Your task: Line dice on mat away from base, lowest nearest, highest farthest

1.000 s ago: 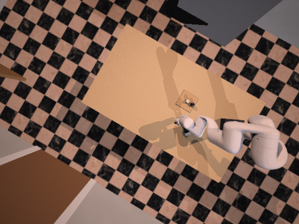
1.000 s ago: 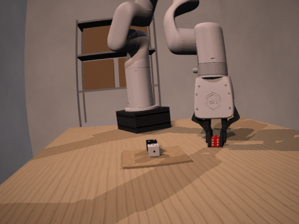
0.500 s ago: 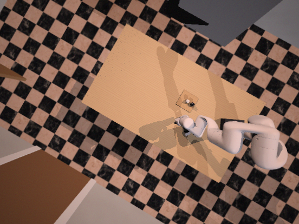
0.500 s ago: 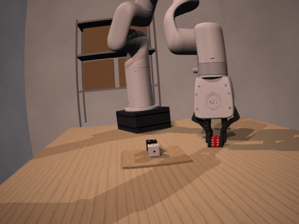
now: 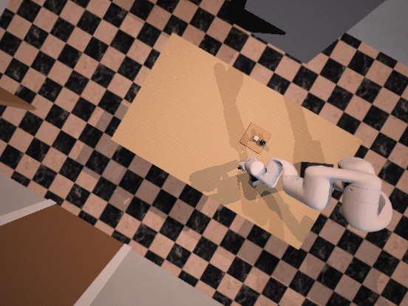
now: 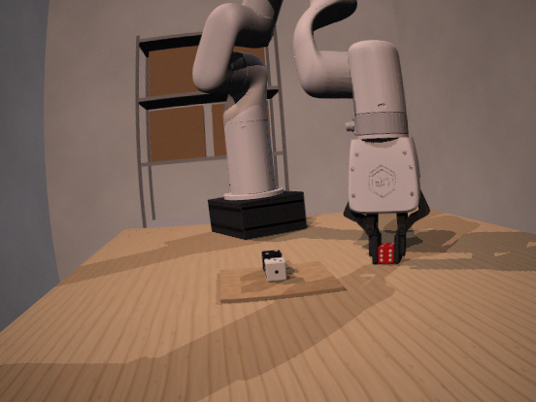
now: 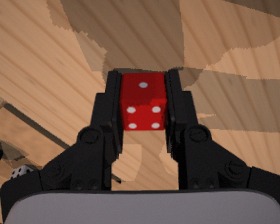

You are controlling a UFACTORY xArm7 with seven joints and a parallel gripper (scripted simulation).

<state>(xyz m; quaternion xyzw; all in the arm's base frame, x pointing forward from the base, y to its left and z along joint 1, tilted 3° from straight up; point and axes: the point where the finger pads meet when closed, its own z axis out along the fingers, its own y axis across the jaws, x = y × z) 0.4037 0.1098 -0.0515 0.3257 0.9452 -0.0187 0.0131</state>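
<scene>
My hand is 16 cm to the left of the white die and 1 cm short of it. From my hand the other things lie so: thin mat 16 cm to the right, 2 cm below, 1 cm ahead; red die 1 cm below; black die 16 cm to the right, 4 cm behind.
</scene>
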